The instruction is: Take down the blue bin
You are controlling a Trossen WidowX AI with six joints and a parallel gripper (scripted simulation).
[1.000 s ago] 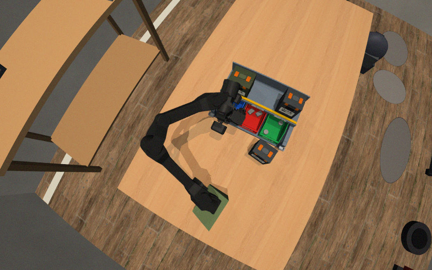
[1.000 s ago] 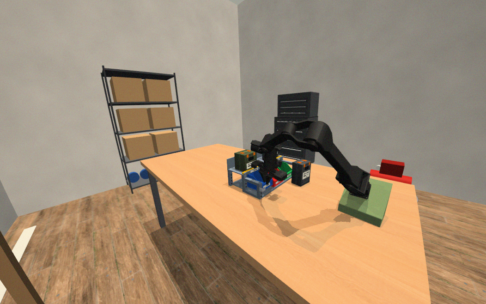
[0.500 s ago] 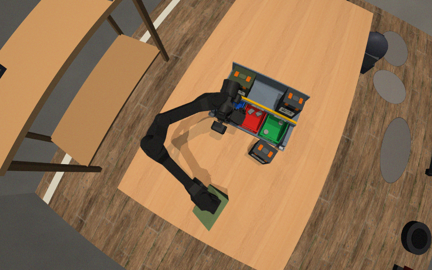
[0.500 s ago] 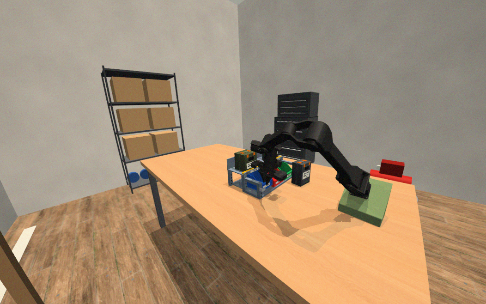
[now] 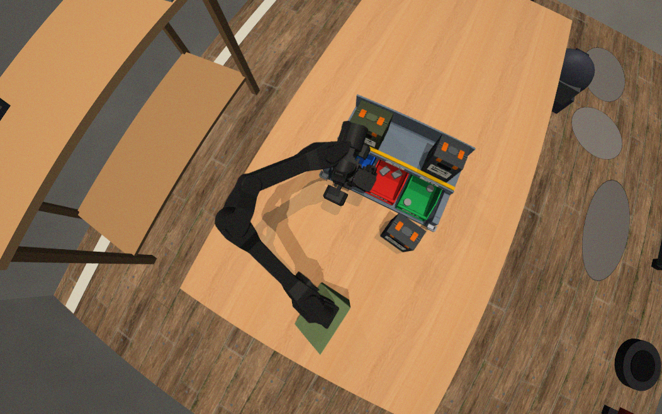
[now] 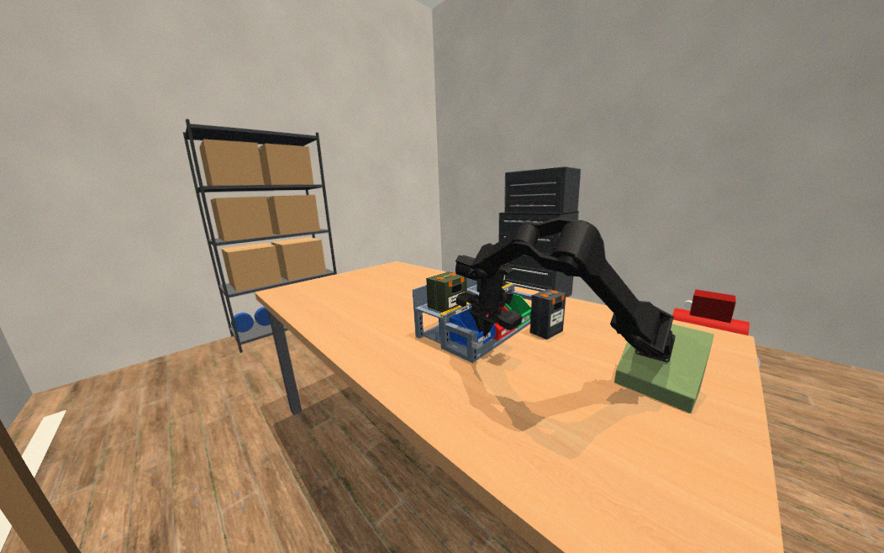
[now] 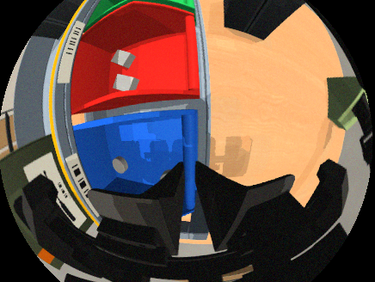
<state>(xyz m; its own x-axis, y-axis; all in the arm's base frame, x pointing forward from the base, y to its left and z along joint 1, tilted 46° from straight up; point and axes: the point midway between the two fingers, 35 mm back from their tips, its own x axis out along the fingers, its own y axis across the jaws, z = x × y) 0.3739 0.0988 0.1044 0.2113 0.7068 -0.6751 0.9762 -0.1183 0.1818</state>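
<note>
My gripper is now 70 mm short of the blue open bin and 20 mm above it. From my hand the other things lie so: olive case 140 mm ahead, 10 mm to the left, 70 mm above; red bin 70 mm ahead, 110 mm to the right, 40 mm below; green bin 70 mm ahead, 220 mm to the right, 40 mm below.
</note>
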